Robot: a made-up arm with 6 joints. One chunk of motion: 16 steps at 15 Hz.
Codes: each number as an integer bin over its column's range. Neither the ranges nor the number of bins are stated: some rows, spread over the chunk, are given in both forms.
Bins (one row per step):
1: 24 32 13 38 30 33
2: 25 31 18 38 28 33
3: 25 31 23 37 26 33
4: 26 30 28 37 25 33
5: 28 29 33 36 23 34
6: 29 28 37 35 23 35
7: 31 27 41 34 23 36
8: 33 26 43 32 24 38
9: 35 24 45 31 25 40
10: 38 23 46 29 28 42
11: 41 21 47 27 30 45
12: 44 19 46 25 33 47
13: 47 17 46 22 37 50
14: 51 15 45 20 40 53
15: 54 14 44 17 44 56
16: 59 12 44 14 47 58
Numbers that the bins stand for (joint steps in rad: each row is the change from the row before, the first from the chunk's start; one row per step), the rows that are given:
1: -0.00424 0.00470 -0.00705 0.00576 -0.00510 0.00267
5: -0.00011 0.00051 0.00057 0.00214 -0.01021 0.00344
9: 0.00711 -0.00648 0.00514 -0.00690 -0.00875 0.00811
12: 0.01640 -0.01346 0.00552 -0.01776 -0.00290 0.01356
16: 0.03187 -0.02324 0.00476 -0.03767 0.00732 0.02211
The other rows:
2: -0.00321 0.00330 -0.00514 0.00576 -0.00656 0.00267
3: -0.00321 0.00330 -0.00324 0.00395 -0.00802 0.00267
4: -0.00217 0.00190 -0.00133 0.00395 -0.00875 0.00267
6: 0.00092 -0.00089 0.00210 0.00033 -0.01021 0.00422
7: 0.00298 -0.00229 0.00362 -0.00148 -0.01021 0.00500
8: 0.00505 -0.00368 0.00438 -0.00510 -0.00948 0.00656
10: 0.01021 -0.00787 0.00552 -0.01052 -0.00656 0.00967
11: 0.01330 -0.01067 0.00590 -0.01414 -0.00510 0.01200
13: 0.01949 -0.01625 0.00552 -0.02319 0.00002 0.01589
14: 0.02362 -0.01905 0.00514 -0.02681 0.00221 0.01822
15: 0.02671 -0.02044 0.00476 -0.03224 0.00513 0.02056

